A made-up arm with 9 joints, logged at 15 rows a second.
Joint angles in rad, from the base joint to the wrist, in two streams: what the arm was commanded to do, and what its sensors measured. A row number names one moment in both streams.
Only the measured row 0 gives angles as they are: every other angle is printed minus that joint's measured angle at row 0.
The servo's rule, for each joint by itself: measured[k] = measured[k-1] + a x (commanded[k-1-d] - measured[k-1]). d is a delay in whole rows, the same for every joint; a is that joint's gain. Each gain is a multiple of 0.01, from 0.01 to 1. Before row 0 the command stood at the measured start. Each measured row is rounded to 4 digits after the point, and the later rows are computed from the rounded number. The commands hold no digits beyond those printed.
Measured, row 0:
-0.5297, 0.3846, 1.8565, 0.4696, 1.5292, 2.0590, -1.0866, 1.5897, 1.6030
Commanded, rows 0 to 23:
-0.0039, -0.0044, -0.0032, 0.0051, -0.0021, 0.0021, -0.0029, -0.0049, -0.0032
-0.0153, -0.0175, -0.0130, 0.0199, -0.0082, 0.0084, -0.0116, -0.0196, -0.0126
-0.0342, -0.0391, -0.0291, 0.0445, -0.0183, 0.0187, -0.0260, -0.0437, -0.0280
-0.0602, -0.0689, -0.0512, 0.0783, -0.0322, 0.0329, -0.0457, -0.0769, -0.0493
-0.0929, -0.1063, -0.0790, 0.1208, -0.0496, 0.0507, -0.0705, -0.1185, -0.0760
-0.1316, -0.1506, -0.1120, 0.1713, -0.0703, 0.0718, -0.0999, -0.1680, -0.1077
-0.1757, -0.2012, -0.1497, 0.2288, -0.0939, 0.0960, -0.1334, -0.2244, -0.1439
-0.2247, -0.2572, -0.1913, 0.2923, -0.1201, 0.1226, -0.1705, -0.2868, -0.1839
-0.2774, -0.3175, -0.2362, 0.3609, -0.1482, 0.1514, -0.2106, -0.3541, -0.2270
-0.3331, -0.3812, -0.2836, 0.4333, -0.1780, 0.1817, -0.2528, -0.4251, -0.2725
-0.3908, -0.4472, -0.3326, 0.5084, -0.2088, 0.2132, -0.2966, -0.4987, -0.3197
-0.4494, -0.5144, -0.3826, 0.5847, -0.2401, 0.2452, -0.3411, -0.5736, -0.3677
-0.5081, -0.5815, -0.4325, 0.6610, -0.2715, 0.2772, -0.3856, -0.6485, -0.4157
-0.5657, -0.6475, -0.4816, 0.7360, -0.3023, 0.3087, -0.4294, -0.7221, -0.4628
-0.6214, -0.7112, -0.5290, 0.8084, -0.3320, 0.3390, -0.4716, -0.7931, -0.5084
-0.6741, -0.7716, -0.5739, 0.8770, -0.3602, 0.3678, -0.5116, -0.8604, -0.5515
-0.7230, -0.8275, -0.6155, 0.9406, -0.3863, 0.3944, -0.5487, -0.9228, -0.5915
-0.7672, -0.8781, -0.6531, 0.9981, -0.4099, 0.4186, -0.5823, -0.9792, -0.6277
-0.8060, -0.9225, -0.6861, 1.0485, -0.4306, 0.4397, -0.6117, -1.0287, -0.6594
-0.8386, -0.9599, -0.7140, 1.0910, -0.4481, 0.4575, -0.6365, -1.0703, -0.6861
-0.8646, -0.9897, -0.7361, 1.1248, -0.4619, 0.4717, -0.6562, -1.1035, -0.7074
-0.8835, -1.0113, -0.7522, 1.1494, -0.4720, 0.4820, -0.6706, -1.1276, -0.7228
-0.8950, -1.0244, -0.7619, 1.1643, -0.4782, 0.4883, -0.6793, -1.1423, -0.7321
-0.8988, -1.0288, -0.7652, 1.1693, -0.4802, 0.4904, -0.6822, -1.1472, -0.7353
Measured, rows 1 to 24:
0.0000, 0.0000, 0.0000, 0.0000, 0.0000, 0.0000, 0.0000, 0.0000, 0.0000
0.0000, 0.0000, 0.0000, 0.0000, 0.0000, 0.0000, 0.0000, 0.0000, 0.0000
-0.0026, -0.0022, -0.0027, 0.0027, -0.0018, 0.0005, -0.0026, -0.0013, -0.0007
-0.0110, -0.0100, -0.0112, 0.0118, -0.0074, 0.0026, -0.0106, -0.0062, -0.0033
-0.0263, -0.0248, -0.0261, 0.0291, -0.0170, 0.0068, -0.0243, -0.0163, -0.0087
-0.0487, -0.0473, -0.0469, 0.0552, -0.0304, 0.0136, -0.0433, -0.0327, -0.0176
-0.0779, -0.0774, -0.0735, 0.0900, -0.0473, 0.0232, -0.0675, -0.0559, -0.0304
-0.1133, -0.1147, -0.1055, 0.1331, -0.0675, 0.0358, -0.0963, -0.0862, -0.0474
-0.1545, -0.1588, -0.1422, 0.1838, -0.0907, 0.0515, -0.1293, -0.1235, -0.0686
-0.2008, -0.2090, -0.1830, 0.2413, -0.1166, 0.0700, -0.1660, -0.1676, -0.0940
-0.2514, -0.2643, -0.2272, 0.3047, -0.1444, 0.0912, -0.2057, -0.2180, -0.1233
-0.3053, -0.3239, -0.2740, 0.3729, -0.1740, 0.1147, -0.2476, -0.2739, -0.1561
-0.3617, -0.3868, -0.3226, 0.4447, -0.2046, 0.1403, -0.2912, -0.3346, -0.1921
-0.4196, -0.4519, -0.3724, 0.5189, -0.2358, 0.1676, -0.3356, -0.3991, -0.2307
-0.4780, -0.5180, -0.4223, 0.5942, -0.2672, 0.1961, -0.3801, -0.4664, -0.2714
-0.5359, -0.5840, -0.4715, 0.6694, -0.2981, 0.2254, -0.4240, -0.5354, -0.3135
-0.5923, -0.6489, -0.5192, 0.7431, -0.3279, 0.2549, -0.4664, -0.6050, -0.3564
-0.6463, -0.7115, -0.5646, 0.8141, -0.3563, 0.2843, -0.5066, -0.6740, -0.3993
-0.6969, -0.7707, -0.6068, 0.8811, -0.3827, 0.3129, -0.5441, -0.7412, -0.4416
-0.7433, -0.8255, -0.6452, 0.9431, -0.4066, 0.3404, -0.5781, -0.8055, -0.4825
-0.7847, -0.8750, -0.6791, 0.9990, -0.4277, 0.3662, -0.6080, -0.8658, -0.5214
-0.8203, -0.9183, -0.7081, 1.0478, -0.4457, 0.3899, -0.6334, -0.9210, -0.5576
-0.8495, -0.9547, -0.7313, 1.0886, -0.4600, 0.4112, -0.6537, -0.9703, -0.5906
-0.8719, -0.9836, -0.7486, 1.1208, -0.4706, 0.4296, -0.6687, -1.0128, -0.6197
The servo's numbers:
d 2
a 0.66 0.51 0.83 0.53 0.88 0.26 0.89 0.27 0.22

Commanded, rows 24 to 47:
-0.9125, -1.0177, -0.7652, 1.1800, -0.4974, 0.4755, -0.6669, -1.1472, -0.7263
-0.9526, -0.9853, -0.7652, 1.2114, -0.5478, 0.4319, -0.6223, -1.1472, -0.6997
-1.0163, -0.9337, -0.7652, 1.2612, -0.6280, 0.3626, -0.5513, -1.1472, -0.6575
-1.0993, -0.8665, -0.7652, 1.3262, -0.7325, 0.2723, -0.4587, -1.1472, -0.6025
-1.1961, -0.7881, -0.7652, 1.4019, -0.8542, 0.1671, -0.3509, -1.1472, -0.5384
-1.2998, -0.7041, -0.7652, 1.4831, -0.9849, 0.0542, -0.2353, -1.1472, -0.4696
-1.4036, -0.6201, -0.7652, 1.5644, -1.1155, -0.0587, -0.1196, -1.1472, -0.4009
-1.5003, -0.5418, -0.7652, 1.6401, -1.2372, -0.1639, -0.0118, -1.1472, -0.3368
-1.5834, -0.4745, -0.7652, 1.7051, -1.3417, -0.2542, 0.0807, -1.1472, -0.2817
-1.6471, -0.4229, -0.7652, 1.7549, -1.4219, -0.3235, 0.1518, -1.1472, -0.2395
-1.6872, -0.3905, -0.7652, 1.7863, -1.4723, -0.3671, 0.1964, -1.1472, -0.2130
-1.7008, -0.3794, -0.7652, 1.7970, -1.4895, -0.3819, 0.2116, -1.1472, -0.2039
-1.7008, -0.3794, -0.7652, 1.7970, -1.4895, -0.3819, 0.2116, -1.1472, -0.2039
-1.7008, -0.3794, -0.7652, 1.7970, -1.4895, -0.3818, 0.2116, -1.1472, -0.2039
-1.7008, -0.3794, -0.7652, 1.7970, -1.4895, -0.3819, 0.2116, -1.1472, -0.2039
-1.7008, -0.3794, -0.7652, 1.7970, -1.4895, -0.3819, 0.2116, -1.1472, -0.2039
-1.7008, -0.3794, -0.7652, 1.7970, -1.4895, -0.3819, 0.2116, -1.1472, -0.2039
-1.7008, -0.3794, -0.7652, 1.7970, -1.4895, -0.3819, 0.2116, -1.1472, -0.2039
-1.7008, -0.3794, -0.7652, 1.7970, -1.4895, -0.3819, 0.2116, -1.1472, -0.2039
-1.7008, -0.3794, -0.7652, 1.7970, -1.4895, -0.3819, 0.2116, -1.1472, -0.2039
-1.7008, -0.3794, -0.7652, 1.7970, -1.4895, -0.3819, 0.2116, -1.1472, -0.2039
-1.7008, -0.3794, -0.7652, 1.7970, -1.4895, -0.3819, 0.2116, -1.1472, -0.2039
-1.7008, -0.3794, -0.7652, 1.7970, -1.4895, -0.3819, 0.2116, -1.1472, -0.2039
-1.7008, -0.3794, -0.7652, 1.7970, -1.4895, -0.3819, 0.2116, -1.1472, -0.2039
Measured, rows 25 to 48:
-0.8871, -1.0044, -0.7596, 1.1439, -0.4773, 0.4449, -0.6781, -1.0478, -0.6444
-0.8948, -1.0168, -0.7642, 1.1574, -0.4799, 0.4567, -0.6817, -1.0746, -0.6644
-0.9065, -1.0173, -0.7650, 1.1694, -0.4953, 0.4616, -0.6685, -1.0942, -0.6780
-0.9369, -1.0010, -0.7652, 1.1917, -0.5415, 0.4539, -0.6274, -1.1085, -0.6828
-0.9893, -0.9667, -0.7652, 1.2285, -0.6176, 0.4302, -0.5597, -1.1189, -0.6772
-1.0619, -0.9156, -0.7652, 1.2803, -0.7187, 0.3891, -0.4698, -1.1265, -0.6608
-1.1505, -0.8506, -0.7652, 1.3447, -0.8379, 0.3314, -0.3640, -1.1321, -0.6339
-1.2490, -0.7759, -0.7652, 1.4181, -0.9673, 0.2593, -0.2495, -1.1362, -0.5978
-1.3510, -0.6964, -0.7652, 1.4956, -1.0977, 0.1766, -0.1339, -1.1392, -0.5545
-1.4495, -0.6176, -0.7652, 1.5722, -1.2205, 0.0881, -0.0252, -1.1414, -0.5066
-1.5379, -0.5446, -0.7652, 1.6426, -1.3272, -0.0009, 0.0691, -1.1430, -0.4571
-1.6100, -0.4825, -0.7652, 1.7021, -1.4105, -0.0848, 0.1427, -1.1441, -0.4092
-1.6610, -0.4356, -0.7652, 1.7467, -1.4649, -0.1582, 0.1905, -1.1449, -0.3660
-1.6873, -0.4069, -0.7652, 1.7734, -1.4865, -0.2164, 0.2093, -1.1455, -0.3303
-1.6962, -0.3929, -0.7652, 1.7859, -1.4891, -0.2594, 0.2113, -1.1460, -0.3025
-1.6992, -0.3860, -0.7652, 1.7918, -1.4895, -0.2912, 0.2116, -1.1463, -0.2808
-1.7003, -0.3826, -0.7652, 1.7946, -1.4895, -0.3148, 0.2116, -1.1465, -0.2639
-1.7006, -0.3810, -0.7652, 1.7959, -1.4895, -0.3322, 0.2116, -1.1467, -0.2507
-1.7007, -0.3802, -0.7652, 1.7965, -1.4895, -0.3451, 0.2116, -1.1468, -0.2404
-1.7008, -0.3798, -0.7652, 1.7968, -1.4895, -0.3547, 0.2116, -1.1469, -0.2324
-1.7008, -0.3796, -0.7652, 1.7969, -1.4895, -0.3618, 0.2116, -1.1470, -0.2261
-1.7008, -0.3795, -0.7652, 1.7970, -1.4895, -0.3670, 0.2116, -1.1471, -0.2212
-1.7008, -0.3794, -0.7652, 1.7970, -1.4895, -0.3709, 0.2116, -1.1471, -0.2174
-1.7008, -0.3794, -0.7652, 1.7970, -1.4895, -0.3738, 0.2116, -1.1471, -0.2144

